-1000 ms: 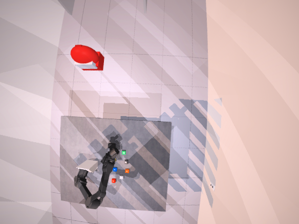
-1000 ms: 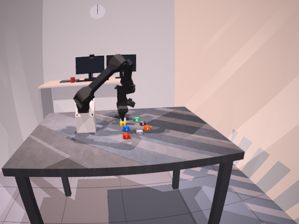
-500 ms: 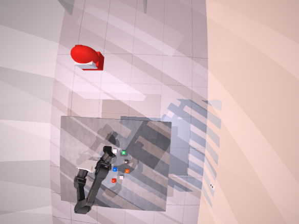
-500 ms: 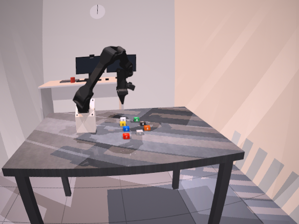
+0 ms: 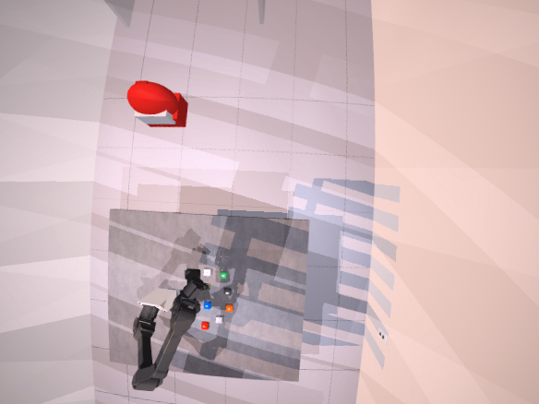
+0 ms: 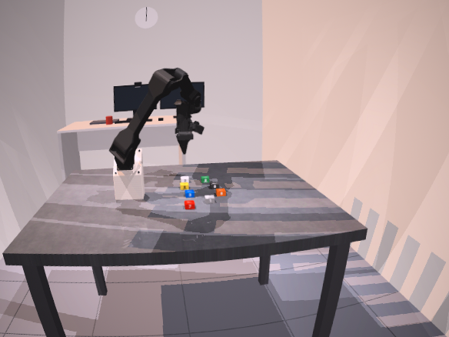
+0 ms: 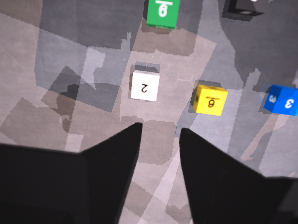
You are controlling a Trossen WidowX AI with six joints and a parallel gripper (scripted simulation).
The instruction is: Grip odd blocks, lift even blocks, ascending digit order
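The blue block lies 10 mm ahead of my gripper tip, 160 mm to the right of it and 120 mm below it. Also, from my gripper tip: yellow block: 70 mm to the right, 120 mm below; then white block: 20 mm to the left, 120 mm below; then green block: 90 mm ahead, 10 mm to the left, 120 mm below.
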